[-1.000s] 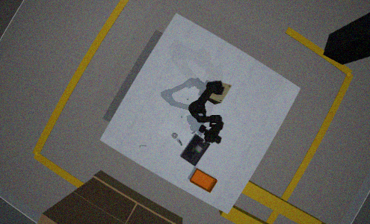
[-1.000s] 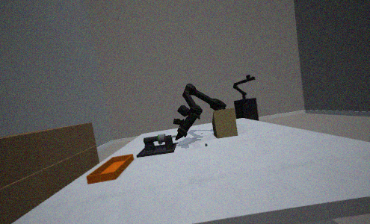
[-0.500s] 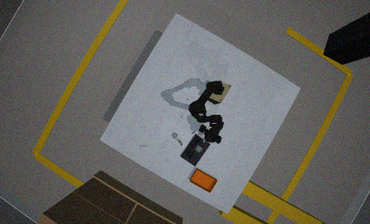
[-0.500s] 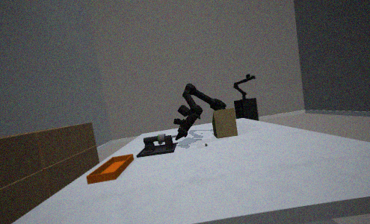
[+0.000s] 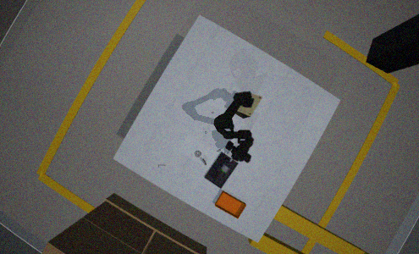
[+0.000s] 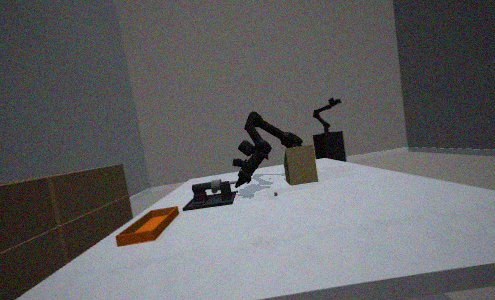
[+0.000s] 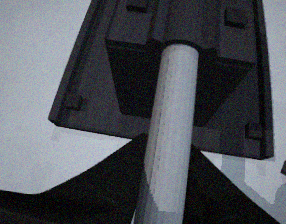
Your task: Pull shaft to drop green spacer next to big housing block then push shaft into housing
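My gripper tip is 4 cm short of the grey shaft, 2 cm below it and 1 cm to the left of it. Round my gripper tip: orange tray: 34 cm ahead, 14 cm to the left, 5 cm below.
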